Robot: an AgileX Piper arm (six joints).
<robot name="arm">
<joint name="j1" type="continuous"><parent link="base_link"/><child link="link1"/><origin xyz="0 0 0.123" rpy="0 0 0"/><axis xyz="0 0 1"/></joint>
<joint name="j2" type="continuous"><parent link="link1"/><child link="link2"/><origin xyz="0 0 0" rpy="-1.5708 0 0"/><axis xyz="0 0 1"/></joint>
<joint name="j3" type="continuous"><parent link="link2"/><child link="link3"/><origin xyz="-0.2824 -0.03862 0" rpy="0 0 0"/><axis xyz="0 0 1"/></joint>
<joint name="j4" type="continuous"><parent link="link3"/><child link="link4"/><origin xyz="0.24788 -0.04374 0" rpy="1.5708 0 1.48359"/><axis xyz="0 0 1"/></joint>
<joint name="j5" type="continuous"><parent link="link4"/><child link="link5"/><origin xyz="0 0 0" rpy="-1.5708 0 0"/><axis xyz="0 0 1"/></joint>
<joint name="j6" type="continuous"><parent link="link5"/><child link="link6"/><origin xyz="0 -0.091 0" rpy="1.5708 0 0"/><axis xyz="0 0 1"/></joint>
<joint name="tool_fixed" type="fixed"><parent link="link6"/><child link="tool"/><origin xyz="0 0 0" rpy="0 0 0"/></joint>
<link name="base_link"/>
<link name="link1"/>
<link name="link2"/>
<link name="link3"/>
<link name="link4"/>
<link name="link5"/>
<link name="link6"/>
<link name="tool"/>
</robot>
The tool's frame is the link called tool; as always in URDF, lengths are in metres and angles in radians. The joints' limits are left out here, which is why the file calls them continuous.
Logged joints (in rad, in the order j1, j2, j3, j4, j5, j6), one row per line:
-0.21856 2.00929 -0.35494 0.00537 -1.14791 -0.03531
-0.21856 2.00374 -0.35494 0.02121 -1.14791 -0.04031
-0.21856 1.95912 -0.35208 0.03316 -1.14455 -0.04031
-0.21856 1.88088 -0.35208 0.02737 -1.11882 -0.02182
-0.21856 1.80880 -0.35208 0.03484 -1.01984 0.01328
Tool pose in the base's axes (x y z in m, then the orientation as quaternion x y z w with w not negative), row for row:
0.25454 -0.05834 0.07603 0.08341 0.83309 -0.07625 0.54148
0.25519 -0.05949 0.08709 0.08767 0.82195 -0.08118 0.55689
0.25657 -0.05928 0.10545 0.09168 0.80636 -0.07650 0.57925
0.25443 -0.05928 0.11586 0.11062 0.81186 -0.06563 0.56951
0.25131 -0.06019 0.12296 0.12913 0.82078 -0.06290 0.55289
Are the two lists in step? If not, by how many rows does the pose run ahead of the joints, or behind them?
The pose runs 1 row ahead of the joints: the pose in row i belongs to the joints in row i + 1.
